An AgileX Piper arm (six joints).
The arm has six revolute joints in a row. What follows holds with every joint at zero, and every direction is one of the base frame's. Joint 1 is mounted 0.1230 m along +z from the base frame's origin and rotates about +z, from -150.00 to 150.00 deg. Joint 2 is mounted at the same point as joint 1 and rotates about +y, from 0.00 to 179.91 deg. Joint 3 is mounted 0.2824 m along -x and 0.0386 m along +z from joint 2 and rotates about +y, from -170.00 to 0.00 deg. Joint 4 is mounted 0.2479 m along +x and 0.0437 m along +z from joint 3 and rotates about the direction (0.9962, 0, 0.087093), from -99.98 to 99.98 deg. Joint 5 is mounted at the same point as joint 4 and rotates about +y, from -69.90 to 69.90 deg. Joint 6 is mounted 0.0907 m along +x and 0.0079 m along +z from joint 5 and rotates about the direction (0.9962, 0, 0.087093), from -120.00 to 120.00 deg. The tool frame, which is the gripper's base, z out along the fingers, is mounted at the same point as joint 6; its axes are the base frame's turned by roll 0.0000, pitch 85.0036 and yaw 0.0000 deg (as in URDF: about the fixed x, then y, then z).
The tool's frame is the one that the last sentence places.
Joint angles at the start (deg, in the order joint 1, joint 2, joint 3, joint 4, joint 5, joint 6):
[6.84 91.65 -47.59 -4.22 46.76 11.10]
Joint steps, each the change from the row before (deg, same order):
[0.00 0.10 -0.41 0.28 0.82 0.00]
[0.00 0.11 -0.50 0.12 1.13 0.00]
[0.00 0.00 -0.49 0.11 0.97 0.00]
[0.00 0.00 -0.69 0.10 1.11 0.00]
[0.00 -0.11 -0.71 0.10 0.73 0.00]
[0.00 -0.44 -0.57 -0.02 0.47 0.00]
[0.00 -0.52 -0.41 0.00 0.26 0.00]
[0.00 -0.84 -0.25 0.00 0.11 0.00]
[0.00 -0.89 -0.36 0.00 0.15 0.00]
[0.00 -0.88 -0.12 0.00 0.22 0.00]
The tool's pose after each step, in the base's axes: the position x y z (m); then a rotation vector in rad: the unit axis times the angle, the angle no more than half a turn. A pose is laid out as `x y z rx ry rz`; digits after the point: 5 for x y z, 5 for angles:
0.26107 0.02666 0.17350 0.04540 3.06928 -0.06391
0.26137 0.02676 0.17476 0.04874 3.08210 -0.06571
0.26177 0.02687 0.17652 0.05177 3.09046 -0.06645
0.26272 0.02704 0.17905 0.05480 3.09774 -0.06725
0.26419 0.02729 0.18221 0.05746 3.09631 -0.06552
0.26516 0.02736 0.18641 0.05793 3.08690 -0.06421
0.26570 0.02741 0.19040 0.05850 3.07533 -0.06176
0.26543 0.02737 0.19529 0.05896 3.05844 -0.05793
0.26534 0.02735 0.20087 0.05951 3.03948 -0.05369
0.26419 0.02720 0.20541 0.06005 3.02601 -0.05082

